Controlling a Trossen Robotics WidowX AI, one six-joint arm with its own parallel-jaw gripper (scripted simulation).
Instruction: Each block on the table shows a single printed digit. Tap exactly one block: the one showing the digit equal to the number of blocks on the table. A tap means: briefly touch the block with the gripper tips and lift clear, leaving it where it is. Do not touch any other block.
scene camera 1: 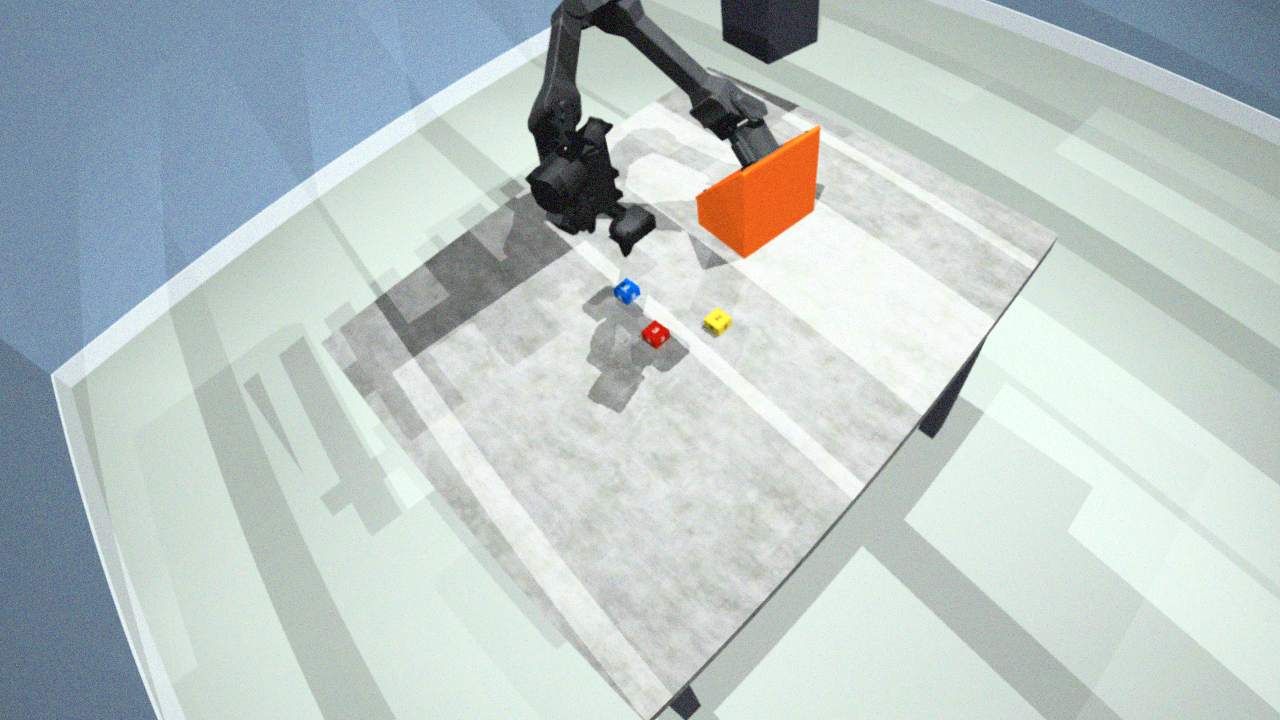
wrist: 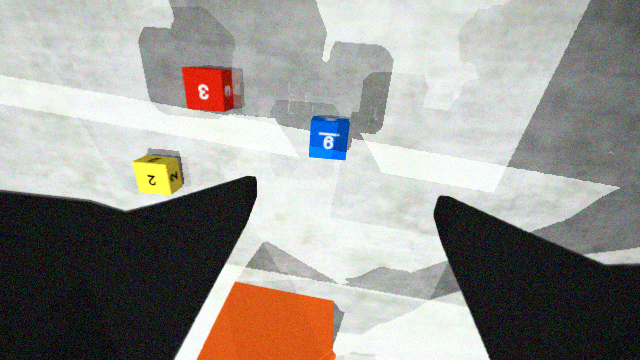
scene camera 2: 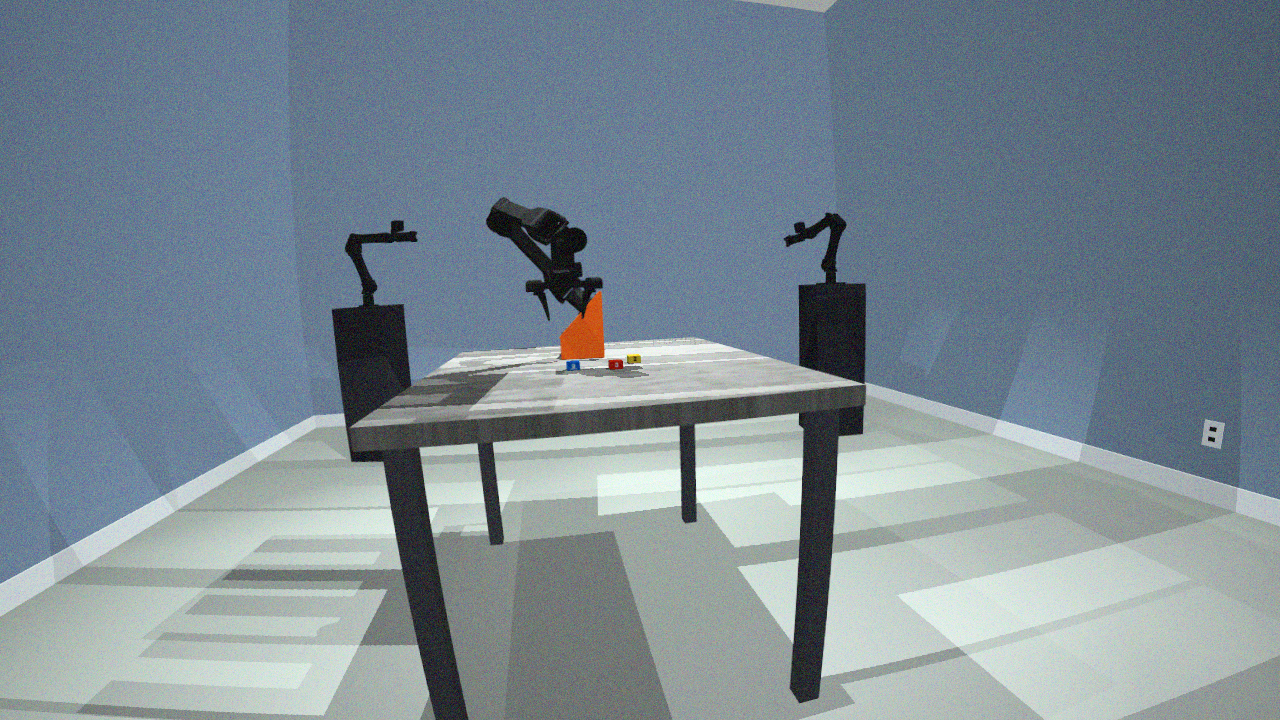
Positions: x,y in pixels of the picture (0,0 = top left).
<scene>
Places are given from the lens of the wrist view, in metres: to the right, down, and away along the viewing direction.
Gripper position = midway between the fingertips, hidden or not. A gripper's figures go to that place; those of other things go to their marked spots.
my gripper (wrist: 345,195): 0.01, 0.01, 0.11
red block (wrist: 210,89): -0.09, -0.07, 0.20
yellow block (wrist: 155,174): -0.16, -0.01, 0.24
The marked spots on the red block and the yellow block are 0.10 m apart.
</scene>
